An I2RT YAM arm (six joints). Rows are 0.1 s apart.
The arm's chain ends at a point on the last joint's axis. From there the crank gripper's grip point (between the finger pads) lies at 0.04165 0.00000 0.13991 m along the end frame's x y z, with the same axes.
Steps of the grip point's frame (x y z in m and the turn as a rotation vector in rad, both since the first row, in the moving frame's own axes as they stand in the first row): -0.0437, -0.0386, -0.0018, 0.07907, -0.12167, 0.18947; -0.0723, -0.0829, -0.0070, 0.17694, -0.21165, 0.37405; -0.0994, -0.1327, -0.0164, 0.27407, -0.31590, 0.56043; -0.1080, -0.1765, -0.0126, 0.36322, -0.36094, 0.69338; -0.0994, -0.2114, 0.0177, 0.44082, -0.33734, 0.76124; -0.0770, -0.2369, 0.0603, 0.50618, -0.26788, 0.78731; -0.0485, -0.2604, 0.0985, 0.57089, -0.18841, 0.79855
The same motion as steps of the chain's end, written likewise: -0.0268, -0.0337, -0.0057, 0.07907, -0.12167, 0.18947; -0.0445, -0.0678, -0.0116, 0.17694, -0.21165, 0.37405; -0.0608, -0.1053, -0.0198, 0.27407, -0.31590, 0.56043; -0.0681, -0.1382, -0.0135, 0.36322, -0.36094, 0.69338; -0.0673, -0.1661, 0.0192, 0.44082, -0.33734, 0.76124; -0.0576, -0.1884, 0.0643, 0.50618, -0.26788, 0.78731; -0.0427, -0.2094, 0.1064, 0.57089, -0.18841, 0.79855
